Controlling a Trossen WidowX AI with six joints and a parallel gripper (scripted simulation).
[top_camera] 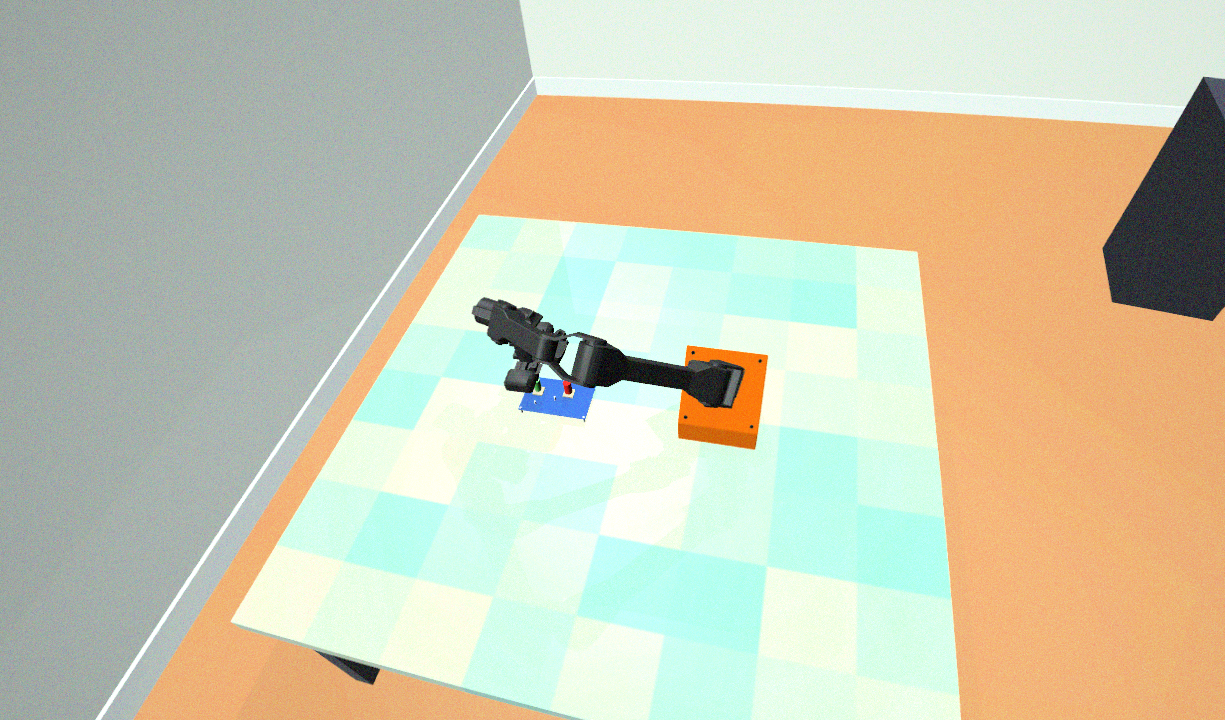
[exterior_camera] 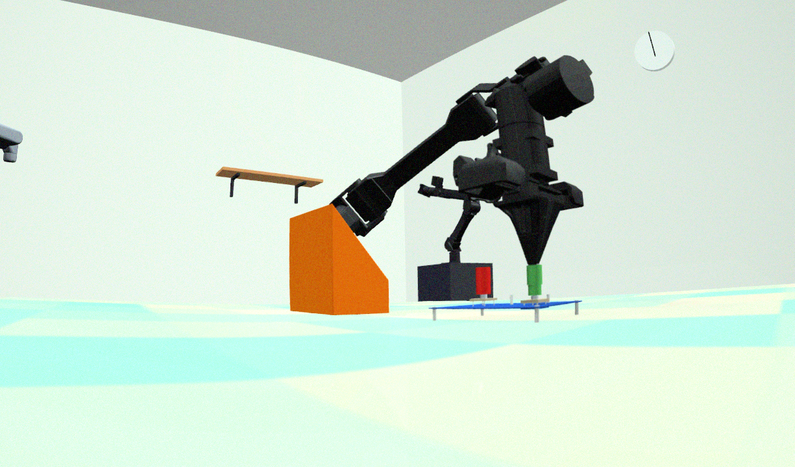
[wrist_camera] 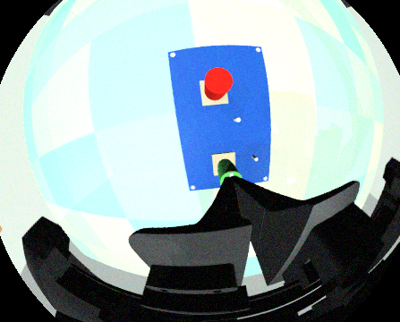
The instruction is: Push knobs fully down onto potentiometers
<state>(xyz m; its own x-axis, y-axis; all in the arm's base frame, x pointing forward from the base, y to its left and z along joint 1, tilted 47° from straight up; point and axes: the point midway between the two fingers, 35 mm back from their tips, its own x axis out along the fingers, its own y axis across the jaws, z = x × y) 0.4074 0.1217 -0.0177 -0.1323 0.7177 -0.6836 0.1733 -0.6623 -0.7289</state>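
Right now my gripper tip is 10 mm above the green knob. The rest, counted from my gripper tip: red knob 70 mm behind, 20 mm below, 10 mm to the right.
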